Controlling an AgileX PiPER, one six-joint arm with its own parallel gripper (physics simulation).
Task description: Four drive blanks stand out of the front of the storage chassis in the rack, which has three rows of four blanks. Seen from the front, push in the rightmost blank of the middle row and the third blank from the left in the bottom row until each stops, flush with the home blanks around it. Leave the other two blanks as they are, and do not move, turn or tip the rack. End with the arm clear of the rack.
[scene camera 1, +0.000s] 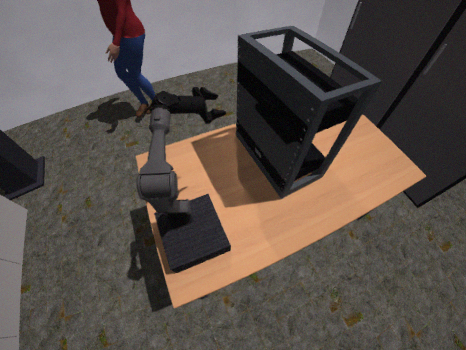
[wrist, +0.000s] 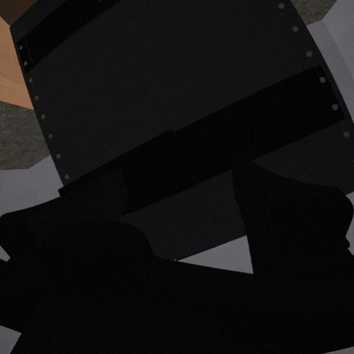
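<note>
The dark rack (scene camera 1: 283, 67) (wrist: 165, 75) stands upright on the table, its front facing the arm. In the scene view a black band (scene camera 1: 272, 111) crosses the upper part of its front; a black band (wrist: 260, 120) also crosses the front in the wrist view. It is too dark to tell the chassis edges, the separate blanks or which ones stand out. My gripper (scene camera 1: 212, 105) (wrist: 175, 175) is open, with nothing seen between its fingers. It is left of the rack's front in the scene view, apart from it and well above table height. Its black fingers hide part of the front in the wrist view.
The arm stands on a black base block (scene camera 1: 200, 237) at the left of the wooden table (scene camera 1: 265, 235). A person (scene camera 1: 131, 55) in a red top stands behind the arm. Dark cabinets (scene camera 1: 425, 115) stand behind the table at the right.
</note>
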